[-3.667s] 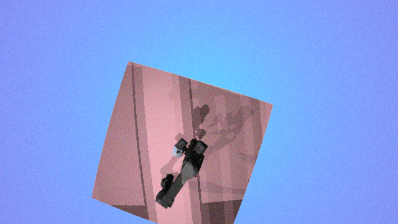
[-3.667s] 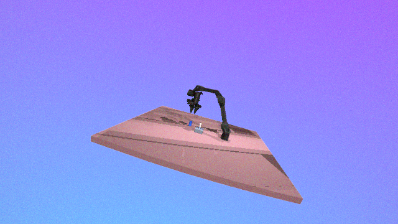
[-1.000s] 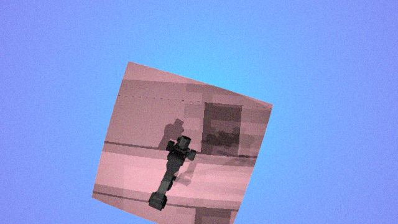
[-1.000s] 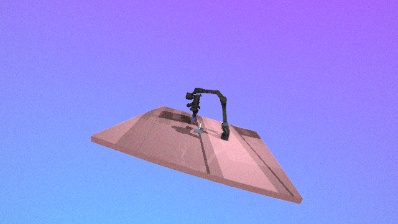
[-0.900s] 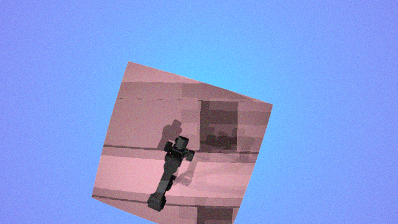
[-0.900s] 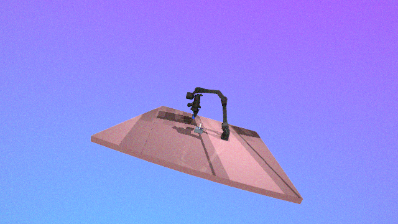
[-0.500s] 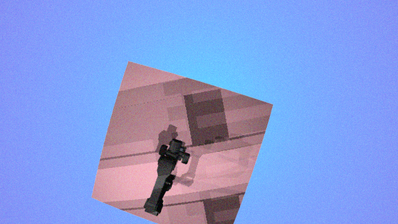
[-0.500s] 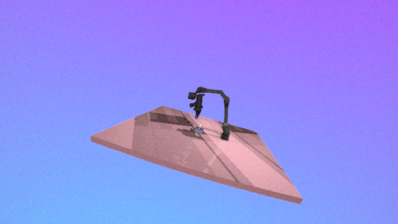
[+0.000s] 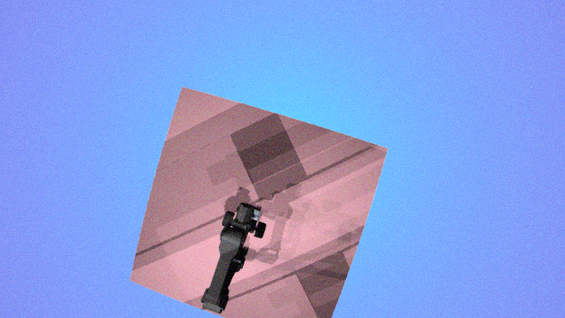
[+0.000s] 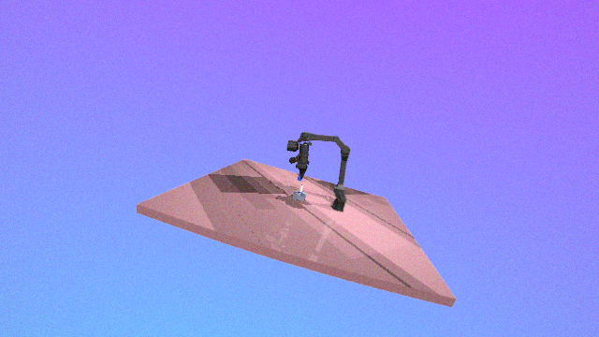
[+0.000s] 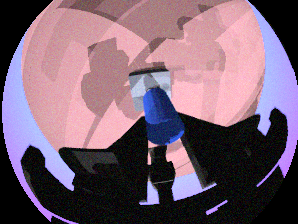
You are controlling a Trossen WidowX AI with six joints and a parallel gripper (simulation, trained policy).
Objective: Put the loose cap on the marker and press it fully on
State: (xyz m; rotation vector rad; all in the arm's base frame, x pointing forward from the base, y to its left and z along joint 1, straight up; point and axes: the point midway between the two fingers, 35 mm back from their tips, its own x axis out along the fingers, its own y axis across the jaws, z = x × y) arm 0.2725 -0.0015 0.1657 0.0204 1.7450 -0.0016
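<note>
Right now the grey holder block is 120 mm below my gripper tip and 10 mm behind it. The rest, counted from my gripper tip: blue cap: 10 mm ahead, 10 mm above.
</note>
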